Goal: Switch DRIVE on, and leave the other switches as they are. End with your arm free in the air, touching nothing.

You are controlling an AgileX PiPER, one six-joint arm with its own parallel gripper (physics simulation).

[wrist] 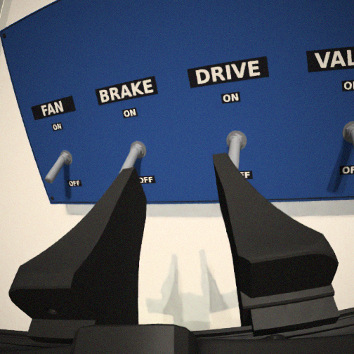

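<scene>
The DRIVE switch (234,151) is a grey lever on the blue panel (175,30); it points down toward its OFF label, its lower end hidden behind the right finger. The BRAKE switch (132,155) also points down, its lower end hidden behind the left finger. The FAN switch (59,166) points down and to the left. The VALVE switch (349,132) shows in part at the right edge. My gripper (176,177) is open with an empty gap between its fingertips, which lie in view between the BRAKE and DRIVE levers. Whether a finger touches either lever cannot be told.
The panel's lower edge runs just below the OFF labels. A pale surface (175,230) lies below the panel and carries the gripper's shadow. The VALVE label (334,60) is cut off by the right edge of the view.
</scene>
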